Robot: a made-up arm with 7 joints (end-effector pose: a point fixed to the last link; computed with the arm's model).
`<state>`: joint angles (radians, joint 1 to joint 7).
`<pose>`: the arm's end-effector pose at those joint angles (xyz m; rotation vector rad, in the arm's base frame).
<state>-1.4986 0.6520 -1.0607 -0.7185 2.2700 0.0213 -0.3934</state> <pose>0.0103 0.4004 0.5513 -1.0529 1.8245 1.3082</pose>
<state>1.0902 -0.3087 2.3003 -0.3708 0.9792 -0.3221 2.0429</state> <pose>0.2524 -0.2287 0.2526 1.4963 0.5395 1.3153</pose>
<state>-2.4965 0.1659 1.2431 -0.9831 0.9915 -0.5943 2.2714</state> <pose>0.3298 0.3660 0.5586 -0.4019 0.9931 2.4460</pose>
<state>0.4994 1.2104 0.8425 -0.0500 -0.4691 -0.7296 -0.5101</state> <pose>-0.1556 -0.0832 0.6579 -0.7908 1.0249 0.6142</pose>
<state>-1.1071 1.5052 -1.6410 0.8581 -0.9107 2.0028 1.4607</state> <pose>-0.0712 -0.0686 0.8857 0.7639 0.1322 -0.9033</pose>
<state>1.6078 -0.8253 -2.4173 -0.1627 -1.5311 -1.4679 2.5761</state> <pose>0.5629 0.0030 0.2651 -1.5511 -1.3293 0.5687</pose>
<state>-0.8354 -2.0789 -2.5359 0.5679 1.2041 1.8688 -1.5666</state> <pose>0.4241 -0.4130 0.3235 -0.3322 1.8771 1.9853</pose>
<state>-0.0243 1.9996 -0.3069 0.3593 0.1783 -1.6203 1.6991</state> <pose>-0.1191 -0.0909 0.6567 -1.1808 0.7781 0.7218</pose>
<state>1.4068 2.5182 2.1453 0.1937 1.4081 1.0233 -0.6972</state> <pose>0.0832 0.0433 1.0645 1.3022 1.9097 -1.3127</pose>
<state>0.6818 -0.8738 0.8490 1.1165 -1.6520 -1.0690 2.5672</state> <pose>0.2991 0.0215 0.2901 1.5908 0.4775 -0.6171</pose>
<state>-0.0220 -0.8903 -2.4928 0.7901 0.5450 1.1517 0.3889</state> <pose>0.2018 0.0898 0.0471 -0.9903 -1.5976 -1.8662</pose>
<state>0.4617 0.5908 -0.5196 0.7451 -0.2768 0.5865 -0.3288</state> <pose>-0.1882 -0.2545 0.5238 -0.9617 0.0029 0.3593</pose>
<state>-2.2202 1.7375 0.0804 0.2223 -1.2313 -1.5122 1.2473</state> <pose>0.1545 0.2719 0.7764 0.0281 0.7345 -0.2828</pose>
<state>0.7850 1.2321 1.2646 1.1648 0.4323 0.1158 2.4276</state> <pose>-0.0186 -0.2656 0.6233 2.1364 -1.4318 0.4852</pose>
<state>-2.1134 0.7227 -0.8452 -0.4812 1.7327 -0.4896 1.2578</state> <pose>0.1395 0.3998 0.6452 0.5950 0.2213 1.7929</pose>
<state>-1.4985 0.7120 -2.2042 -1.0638 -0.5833 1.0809 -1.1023</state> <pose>-0.0622 0.5288 0.6078 -0.1796 0.8149 -2.3376</pose>
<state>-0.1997 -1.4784 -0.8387 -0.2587 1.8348 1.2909 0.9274</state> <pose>0.4283 0.0513 0.4193 -0.8059 0.6903 0.1829</pose>
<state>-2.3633 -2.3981 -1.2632 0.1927 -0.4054 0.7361 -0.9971</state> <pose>-0.1853 -0.0583 0.2494 1.3647 1.3832 2.2436</pose>
